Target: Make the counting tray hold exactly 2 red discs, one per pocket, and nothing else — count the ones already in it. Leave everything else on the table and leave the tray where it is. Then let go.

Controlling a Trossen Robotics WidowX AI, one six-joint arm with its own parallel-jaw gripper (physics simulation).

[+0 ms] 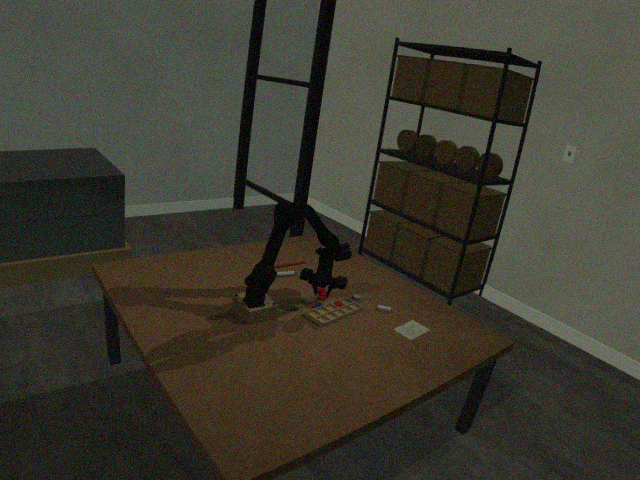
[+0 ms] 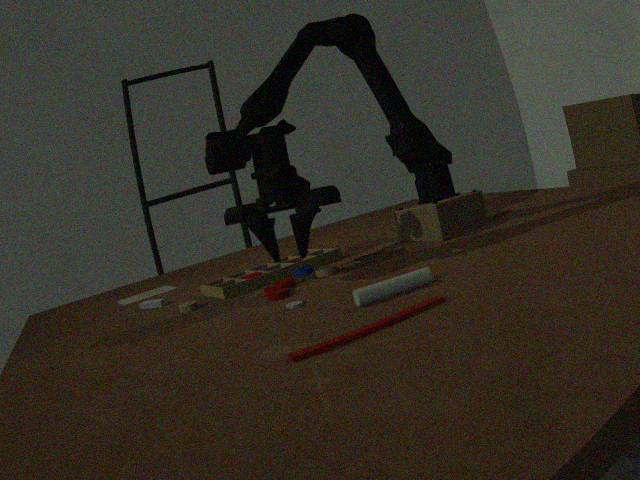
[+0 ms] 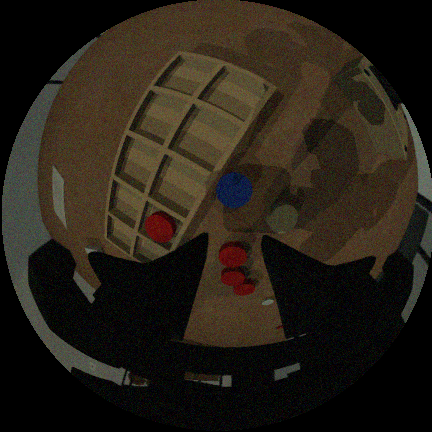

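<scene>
The wooden counting tray [image 1: 341, 318] [image 2: 214, 292] [image 3: 168, 150] has two rows of pockets. One red disc [image 1: 338, 303] [image 2: 252, 275] [image 3: 160, 227] is in a pocket near one end, in the row beside the loose discs. Three more red discs lie outside the tray: the nearest disc [image 3: 232, 255], a middle disc [image 3: 233, 276] and a far disc [image 3: 244, 288], the last two close together or overlapping. A blue disc [image 1: 318, 305] [image 2: 303, 271] [image 3: 234, 190] lies beside the tray. My gripper [image 2: 290, 257] [image 3: 234, 238] is partly open and empty, above the table near the loose red discs.
A pale disc [image 2: 324, 271] [image 3: 282, 218] lies beyond the blue one. A white cylinder [image 1: 285, 273] [image 2: 392, 286] and red rod [image 1: 289, 264] [image 2: 367, 328] lie behind. A small tan piece [image 1: 356, 297] [image 2: 189, 306], white block [image 1: 384, 308] [image 2: 151, 303] and white square [image 1: 412, 329] are past the tray's end.
</scene>
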